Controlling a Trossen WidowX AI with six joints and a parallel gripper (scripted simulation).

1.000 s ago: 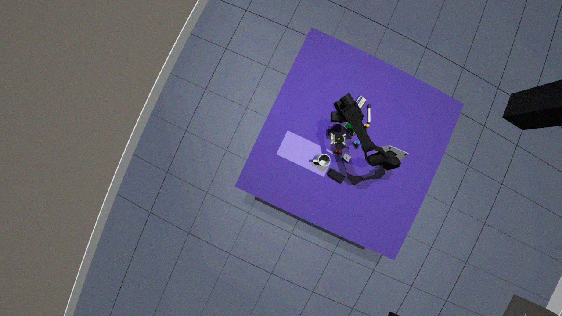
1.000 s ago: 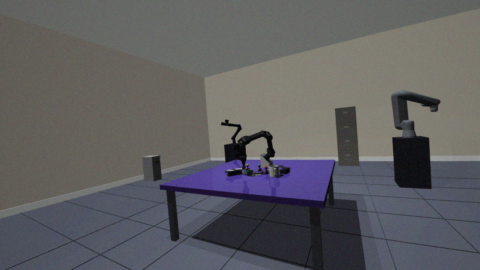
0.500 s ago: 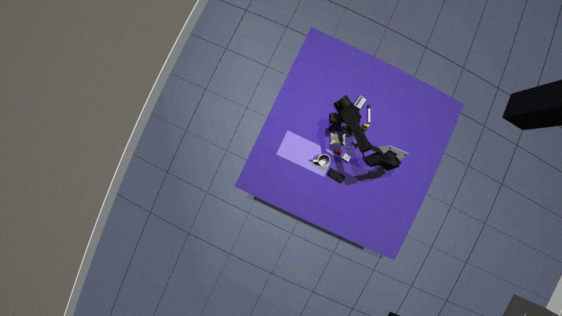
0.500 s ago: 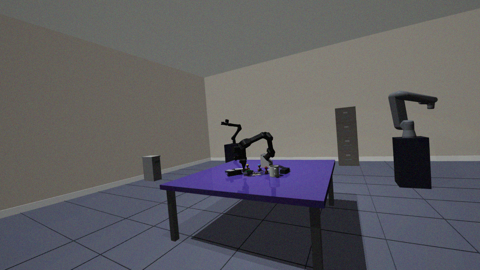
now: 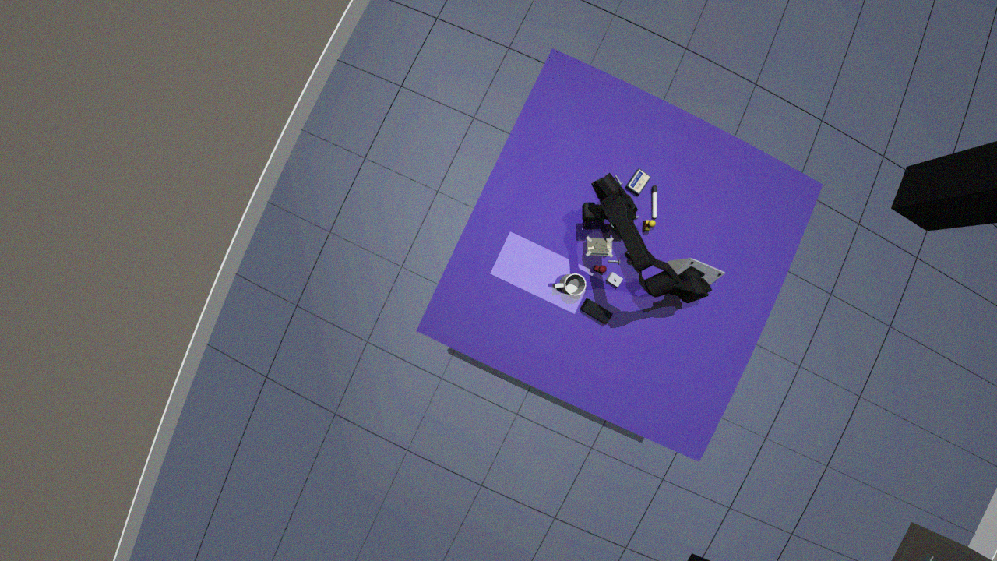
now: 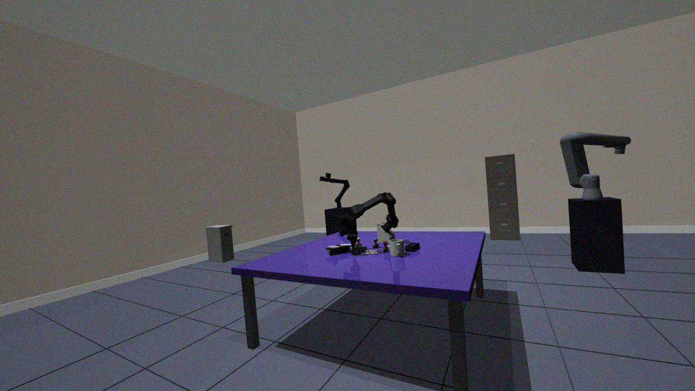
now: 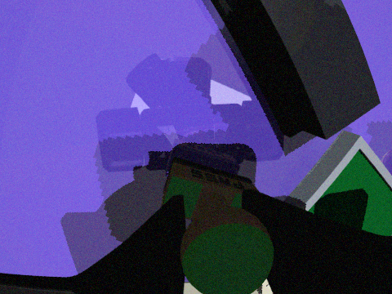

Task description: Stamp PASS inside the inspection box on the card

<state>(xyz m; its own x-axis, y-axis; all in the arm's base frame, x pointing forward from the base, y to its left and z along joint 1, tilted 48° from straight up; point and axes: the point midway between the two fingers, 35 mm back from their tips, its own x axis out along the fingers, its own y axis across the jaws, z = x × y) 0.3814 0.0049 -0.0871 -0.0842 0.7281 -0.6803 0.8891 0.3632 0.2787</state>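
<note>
Now: the green stamp right at my gripper tip. The rest, counted from my gripper tip: black bar: 2 cm ahead, 9 cm to the right, 2 cm below; then cream card: 6 cm behind, 10 cm to the left, 3 cm below; then green ink pad: 10 cm behind, 1 cm to the right, 3 cm below.
</note>
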